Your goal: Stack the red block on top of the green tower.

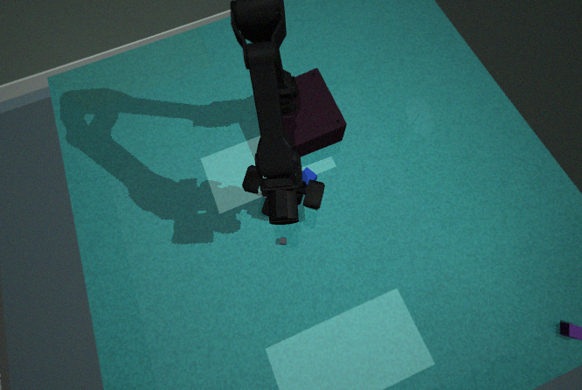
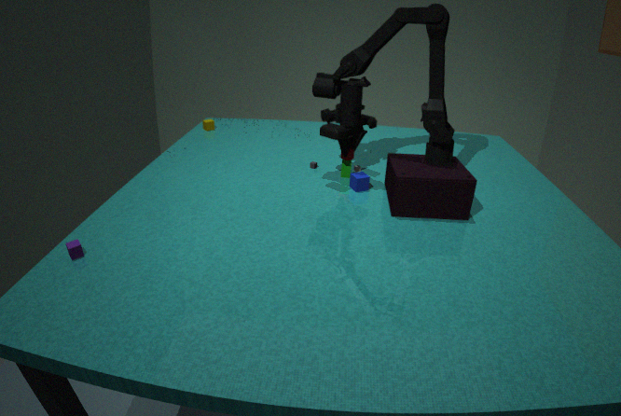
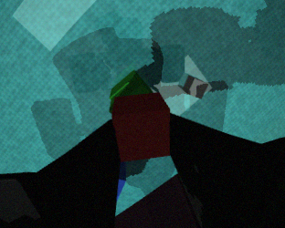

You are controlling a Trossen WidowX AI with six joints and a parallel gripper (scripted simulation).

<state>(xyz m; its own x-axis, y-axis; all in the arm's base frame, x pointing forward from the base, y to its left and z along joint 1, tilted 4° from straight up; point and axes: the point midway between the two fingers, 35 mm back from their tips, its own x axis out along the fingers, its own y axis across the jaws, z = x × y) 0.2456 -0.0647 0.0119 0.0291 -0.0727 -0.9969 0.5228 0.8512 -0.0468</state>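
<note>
Right now my gripper tip is right at the red block. The rest, counted from my gripper tip: small white cube 5 cm to the right, 5 cm below, 3 cm behind; then small grey cube 10 cm ahead, 5 cm below, 4 cm to the right; then blue block 7 cm to the left, 4 cm below, 4 cm behind.
</note>
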